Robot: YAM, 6 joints.
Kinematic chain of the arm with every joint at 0, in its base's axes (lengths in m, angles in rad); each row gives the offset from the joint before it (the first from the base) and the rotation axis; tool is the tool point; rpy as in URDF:
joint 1: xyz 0 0 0.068 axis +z
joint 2: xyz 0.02 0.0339 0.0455 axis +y
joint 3: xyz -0.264 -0.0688 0 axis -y
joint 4: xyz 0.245 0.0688 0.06 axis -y
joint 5: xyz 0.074 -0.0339 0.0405 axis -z
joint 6: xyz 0.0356 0 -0.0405 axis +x
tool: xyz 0 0 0 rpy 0 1.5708 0
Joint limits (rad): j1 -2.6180..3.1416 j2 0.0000..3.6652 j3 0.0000..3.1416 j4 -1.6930..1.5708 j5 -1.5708..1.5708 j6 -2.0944..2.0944
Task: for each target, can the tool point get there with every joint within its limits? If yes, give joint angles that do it. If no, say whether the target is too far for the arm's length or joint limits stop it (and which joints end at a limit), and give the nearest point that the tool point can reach.
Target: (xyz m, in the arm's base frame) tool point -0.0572 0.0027 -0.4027
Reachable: no: joint limits stop it (at a limit: joint 2) | nearest point -0.0872 0.0041 -0.3424 | short by 0.067 m
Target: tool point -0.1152 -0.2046 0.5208
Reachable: yes | joints -2.1462 1.3868 2.0034 -1.0310 -0.4258 1.1777
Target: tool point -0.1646 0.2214 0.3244
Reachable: yes | joints 2.0910 1.5046 1.3947 -1.2160 -1.1696 0.5834
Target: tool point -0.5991 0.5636 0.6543
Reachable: no: too far | nearest point -0.3926 0.3693 0.4632 | short by 0.342 m
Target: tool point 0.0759 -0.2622 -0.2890
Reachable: yes | joints -1.2495 3.3765 1.3441 0.9574 0.3087 0.8902
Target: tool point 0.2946 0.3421 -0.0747
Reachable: yes | joints 0.7974 3.0547 2.2779 -1.3335 -0.9117 -1.2134
